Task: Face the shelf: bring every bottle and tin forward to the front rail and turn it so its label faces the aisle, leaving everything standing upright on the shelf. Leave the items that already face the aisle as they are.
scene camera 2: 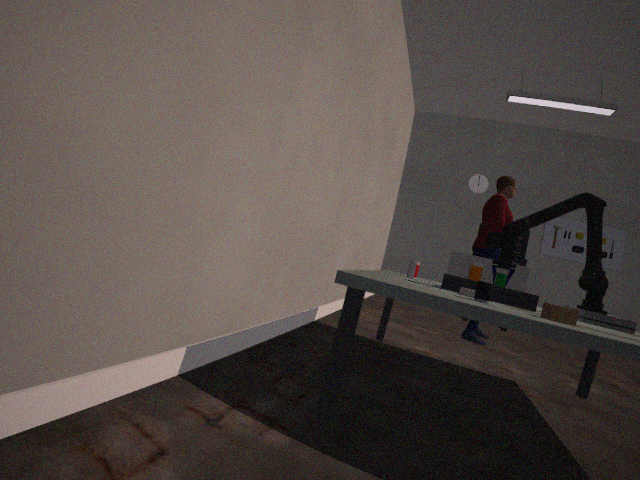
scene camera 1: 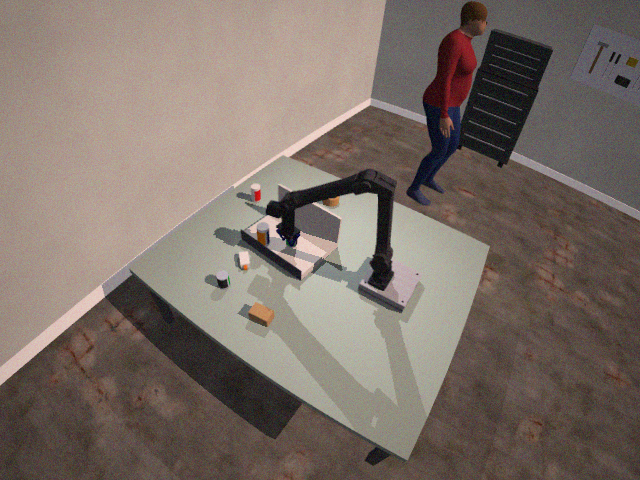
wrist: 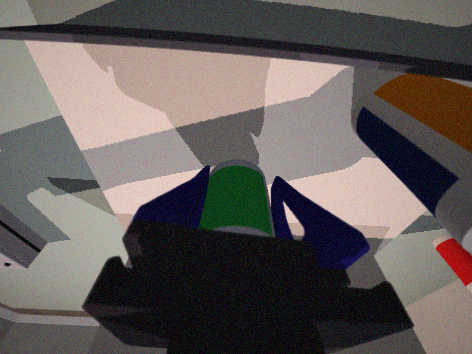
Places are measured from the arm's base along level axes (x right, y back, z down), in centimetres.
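Pixels of known places: gripper, fingertip midpoint: [scene camera 2: 499,284] [scene camera 1: 288,243] [wrist: 241,177]; arm's base, origin of the base link: [scene camera 2: 591,311] [scene camera 1: 380,278].
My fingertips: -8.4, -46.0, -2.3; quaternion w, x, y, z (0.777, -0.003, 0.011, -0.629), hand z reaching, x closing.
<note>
For each thing: its top centre in the pictures, then the offset to it from my fingertips, as dx, dy, dz. "spot": a spot on its surface instead. Level surfaces: height alone.
- grey can with a green label, middle of its top: [wrist: 236,254] [scene camera 2: 501,273] +2.3, +0.5, -5.2
- front rail, surface spot: [wrist: 200,41] spot: -8.8, +2.2, +1.6
- shelf floor, its level: dz +3.8
- grey-topped bottle with an orange label, middle of its top: [scene camera 1: 262,226] [scene camera 2: 477,262] -3.7, -12.1, -7.1
- white-and-red bottle, middle of its top: [scene camera 2: 415,261] [scene camera 1: 255,186] +23.7, -40.3, -2.0
- small white-and-orange item, middle of its top: [scene camera 2: 473,290] [scene camera 1: 244,259] -17.2, -13.2, +4.8
- dark tin, middle of its top: [scene camera 1: 222,275] -33.0, -12.3, +0.6
- orange-brown block, middle of its top: [scene camera 2: 561,306] [scene camera 1: 261,311] -36.4, +12.4, +2.6
- shelf's back panel, surface spot: [scene camera 1: 317,223] spot: +19.0, +4.5, -1.3
- round orange-brown object, middle of its top: [scene camera 1: 331,194] +48.6, -4.4, +2.6
My gripper [scene camera 1: 291,239] [scene camera 2: 502,272] [wrist: 241,177] is shut on a grey can with a green label [scene camera 2: 500,280] [wrist: 236,197]. The can is upright over the right part of the shelf, behind the front rail [scene camera 1: 289,267] [scene camera 2: 516,299] [wrist: 200,41]. The green side shows in scene camera 2, on the aisle side. Whether its base touches the shelf floor [wrist: 310,75] I cannot tell. A grey-topped bottle with an orange label [scene camera 1: 262,235] [scene camera 2: 475,272] [wrist: 430,102] stands upright near the rail's left part, orange towards the aisle; a navy patch shows on its other side.
A white-and-red bottle [scene camera 1: 255,192] [scene camera 2: 413,269] [wrist: 455,257] stands left of the shelf. A small white-and-orange item [scene camera 1: 244,259], a dark tin [scene camera 1: 222,279] and an orange-brown block [scene camera 1: 261,314] are in front. The shelf's back panel [scene camera 1: 317,223] hides part of a round orange-brown object [scene camera 1: 331,200].
</note>
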